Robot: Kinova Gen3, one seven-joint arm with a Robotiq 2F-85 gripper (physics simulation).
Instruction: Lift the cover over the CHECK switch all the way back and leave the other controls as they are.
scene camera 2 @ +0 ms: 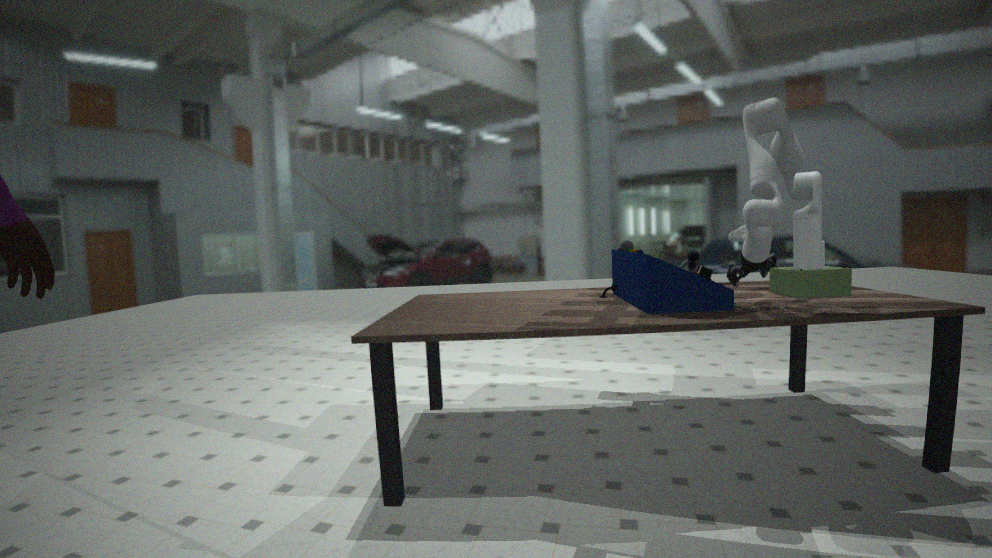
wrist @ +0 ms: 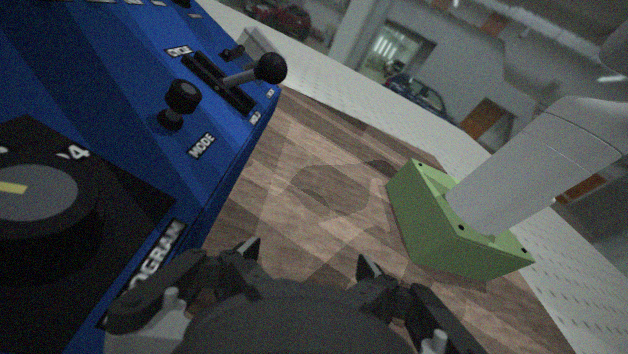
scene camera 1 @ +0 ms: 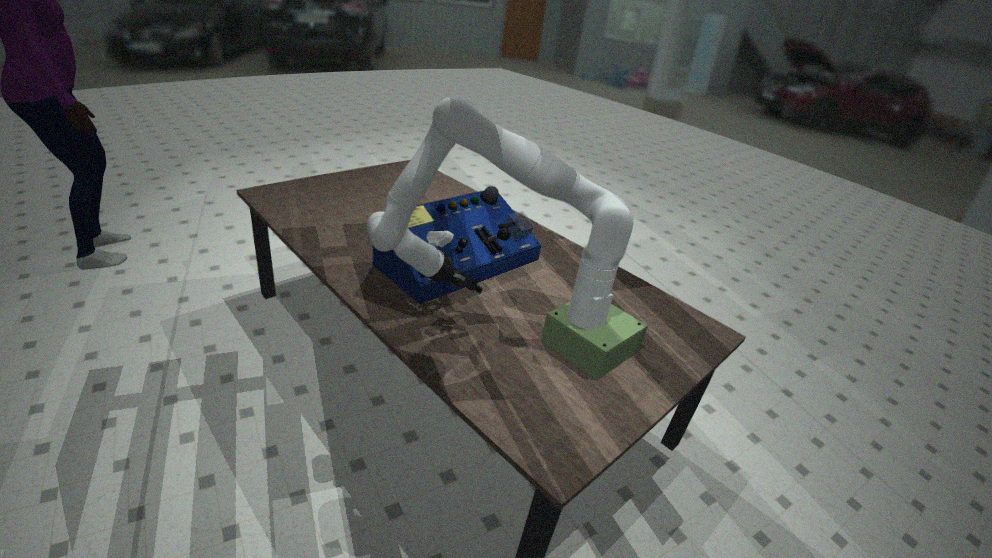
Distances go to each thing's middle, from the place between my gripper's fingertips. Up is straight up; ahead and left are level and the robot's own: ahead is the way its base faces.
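Blue control panel [scene camera 1: 476,216]: 270 mm ahead of my hand, 100 mm to the right, 30 mm above. Black ball-topped lever [wrist: 272,68]: 160 mm ahead of my hand, 180 mm to the right, 50 mm above. MODE knob [wrist: 182,97]: 170 mm ahead of my hand, 60 mm to the right, 30 mm above. PROGRAM dial [wrist: 58,208]: my hand 150 mm short of it, 60 mm to the right of it, 30 mm below it.
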